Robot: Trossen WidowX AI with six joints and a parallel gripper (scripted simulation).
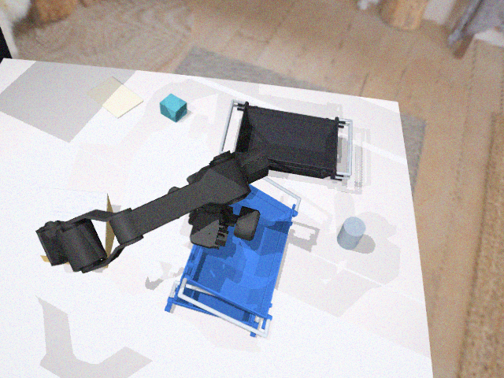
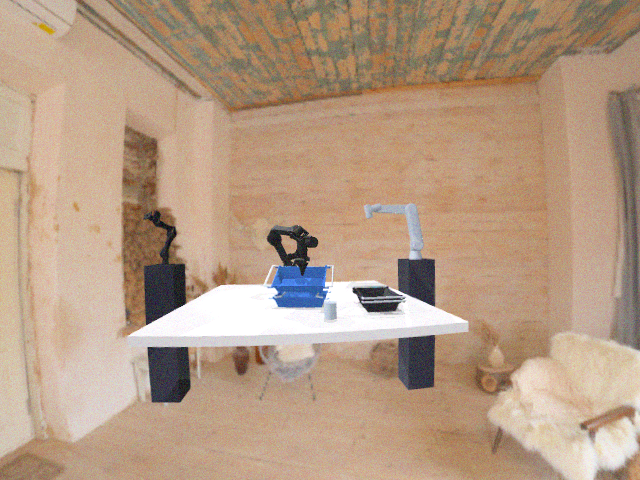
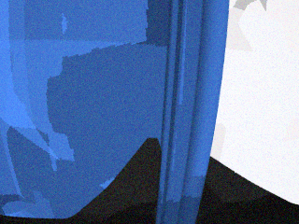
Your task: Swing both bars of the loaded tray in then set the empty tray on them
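My gripper tip is 8 cm short of the blue tray and 1 cm to the left of it. The rest, counted from my gripper tip: grey cylinder 34 cm ahead, 11 cm to the left, 12 cm below; then teal cube 17 cm behind, 47 cm to the left, 13 cm below; then cream sheet 36 cm behind, 51 cm to the left, 15 cm below.
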